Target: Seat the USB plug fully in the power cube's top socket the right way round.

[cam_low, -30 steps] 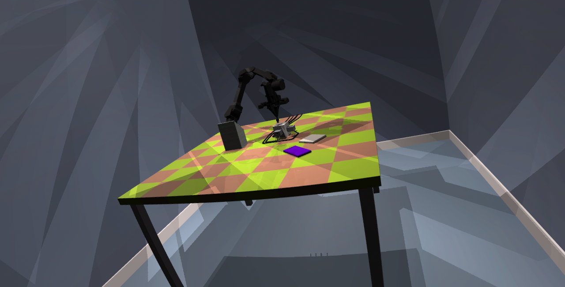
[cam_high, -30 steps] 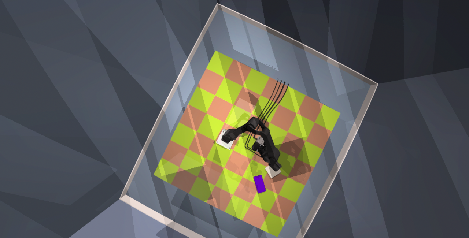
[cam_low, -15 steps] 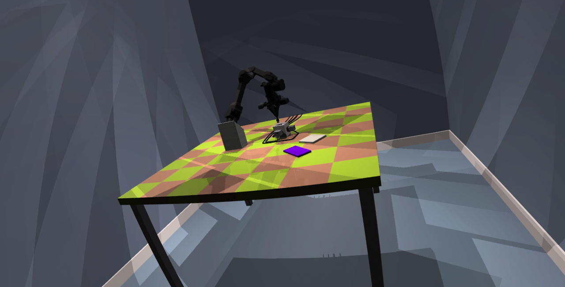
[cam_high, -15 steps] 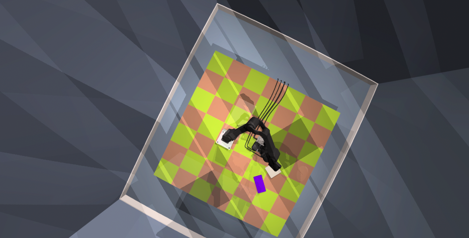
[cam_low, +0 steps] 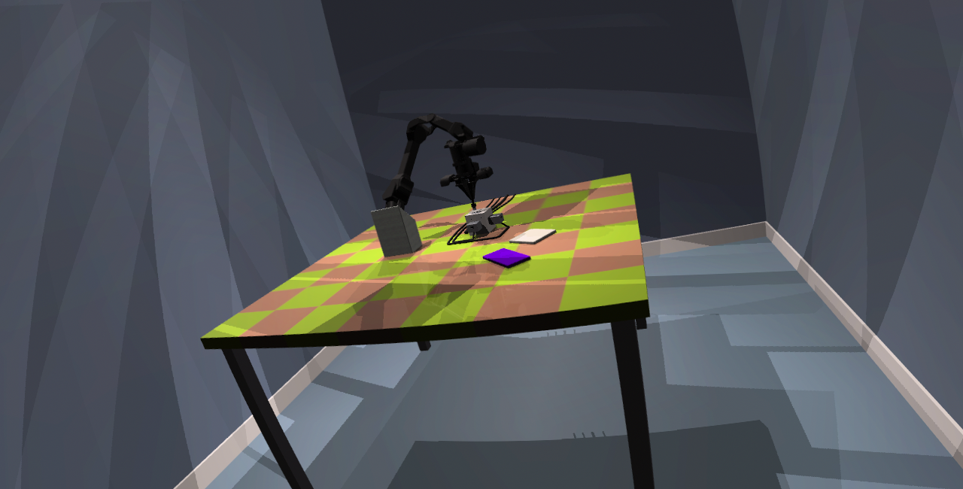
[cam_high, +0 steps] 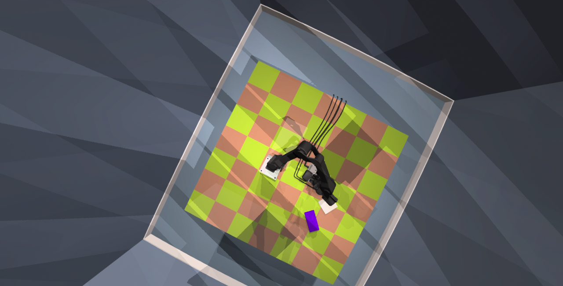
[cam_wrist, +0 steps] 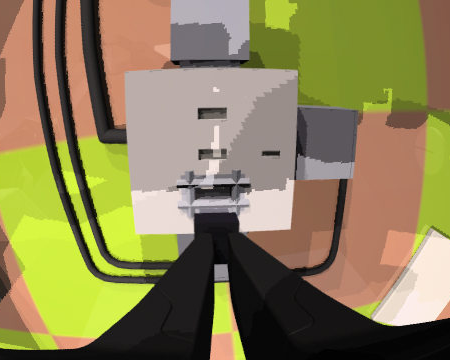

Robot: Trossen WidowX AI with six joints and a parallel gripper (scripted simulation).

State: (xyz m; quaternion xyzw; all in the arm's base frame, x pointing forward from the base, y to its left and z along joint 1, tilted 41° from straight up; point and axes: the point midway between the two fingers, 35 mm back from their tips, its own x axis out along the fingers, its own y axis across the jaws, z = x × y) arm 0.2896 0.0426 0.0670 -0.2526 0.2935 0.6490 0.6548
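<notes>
The black USB plug lies 20 mm below my gripper tip. Round my gripper tip: white flat plate (230 mm ahead, 150 mm to the right, 120 mm below); purple flat block (330 mm to the right, 190 mm ahead, 120 mm below).
</notes>
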